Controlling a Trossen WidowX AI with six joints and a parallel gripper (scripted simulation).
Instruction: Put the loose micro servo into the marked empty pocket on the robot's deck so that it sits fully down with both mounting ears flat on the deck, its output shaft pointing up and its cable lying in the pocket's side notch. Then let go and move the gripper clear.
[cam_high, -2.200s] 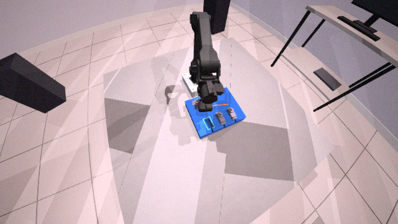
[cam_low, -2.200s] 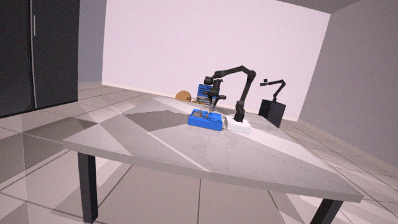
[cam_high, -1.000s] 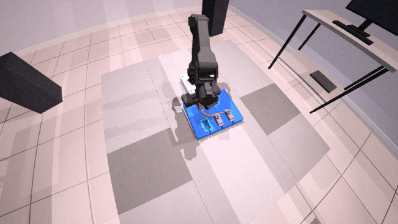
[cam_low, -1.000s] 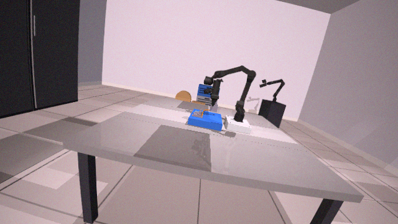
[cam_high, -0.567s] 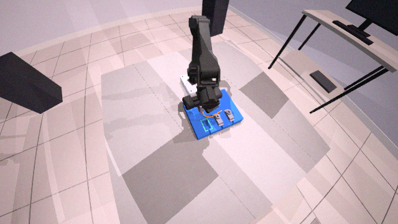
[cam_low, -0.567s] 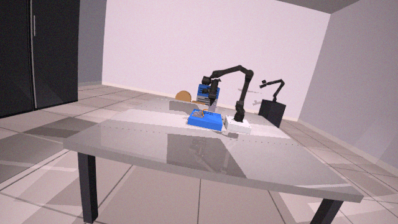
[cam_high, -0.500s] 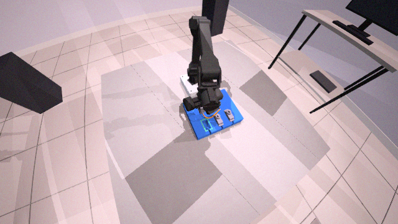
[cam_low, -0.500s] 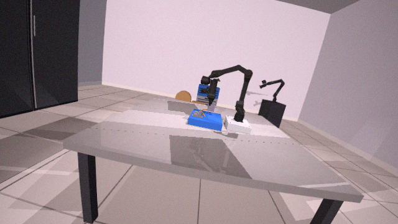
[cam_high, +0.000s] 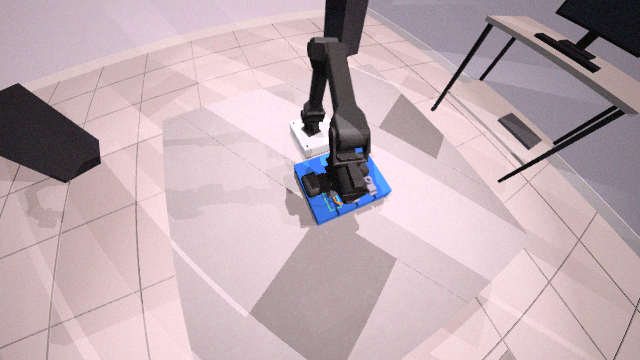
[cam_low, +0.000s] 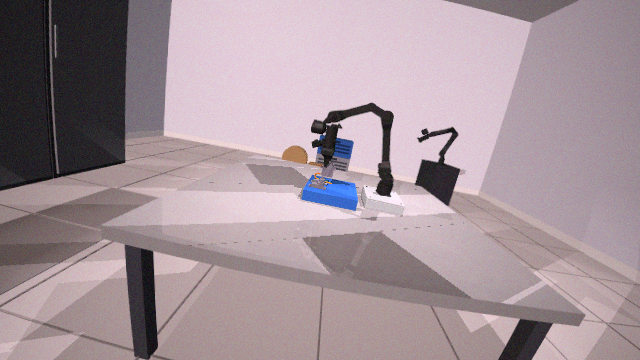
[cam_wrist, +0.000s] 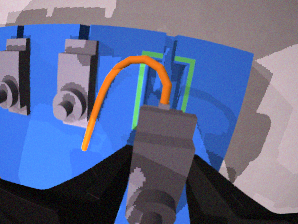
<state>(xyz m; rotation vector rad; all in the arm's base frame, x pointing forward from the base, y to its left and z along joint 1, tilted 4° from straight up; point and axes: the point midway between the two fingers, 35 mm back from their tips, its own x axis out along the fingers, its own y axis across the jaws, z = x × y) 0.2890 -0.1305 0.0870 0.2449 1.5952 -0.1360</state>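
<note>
Now: gripper tip 10 cm to the right of the blue deck, 10 cm above it and 7 cm past it.
</note>
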